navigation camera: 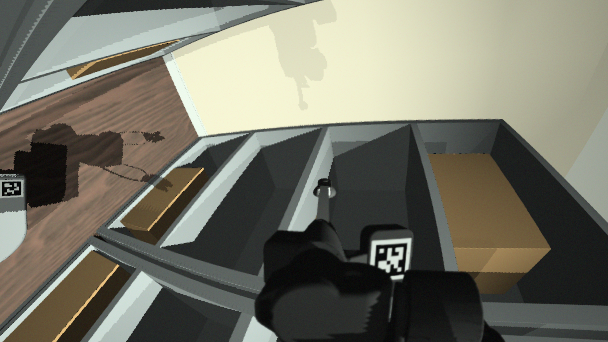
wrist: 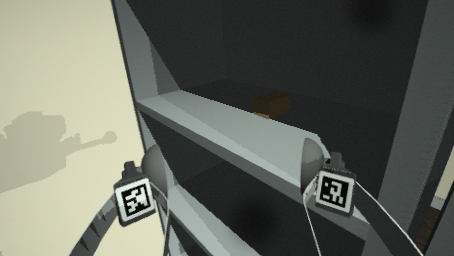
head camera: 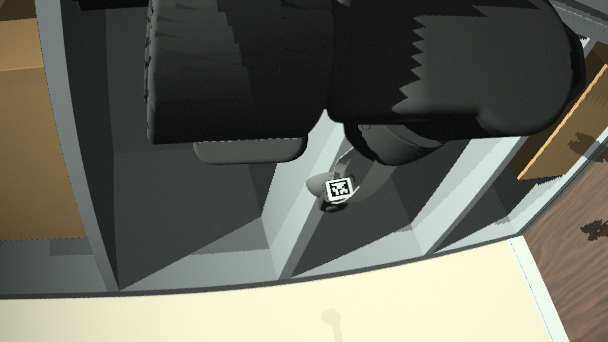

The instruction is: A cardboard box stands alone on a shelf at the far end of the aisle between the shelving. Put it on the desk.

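Places are measured from the robot's base along level axes (x left, y up, z ahead), in centimetres.
Where they show: gripper, fingertip midpoint: (wrist: 232,160) (head camera: 324,121).
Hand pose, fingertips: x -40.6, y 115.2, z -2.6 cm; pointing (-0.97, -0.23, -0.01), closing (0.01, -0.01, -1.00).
Note:
Each offset is from my fingertips to the centre of the thing. Level surfaces: height alone.
A small brown cardboard box {dx -51.1, dy -13.6, dz -13.8 cm} (wrist: 271,105) stands on a pale shelf board {dy -16.1 cm} (wrist: 225,120), towards the back of its bay, right of centre in the wrist view. In the head and navigation views it does not show; the arm and gripper cover part of that bay. My gripper (wrist: 232,160) (head camera: 334,187) (navigation camera: 324,188) is open, its two rounded fingertips wide apart with nothing between them. It is in front of the board's front edge, lower than the box in the wrist view, and the box is farther in, apart from the fingers. The desk does not show.
A large cardboard box {dx -46.2, dy +43.1, dz -8.1 cm} (navigation camera: 490,200) (head camera: 37,150) sits in the bay above. Lower boxes {dx -39.8, dy -94.1, dz -13.3 cm} (navigation camera: 165,200) {dx +8.7, dy -94.1, dz -52.6 cm} (navigation camera: 60,300) lie near the floor {dy -115.2 cm} (navigation camera: 150,100). A shelf upright (wrist: 395,175) stands right of the gripper. A cream wall (head camera: 200,320) (navigation camera: 450,75) (wrist: 65,60) closes the aisle's end.

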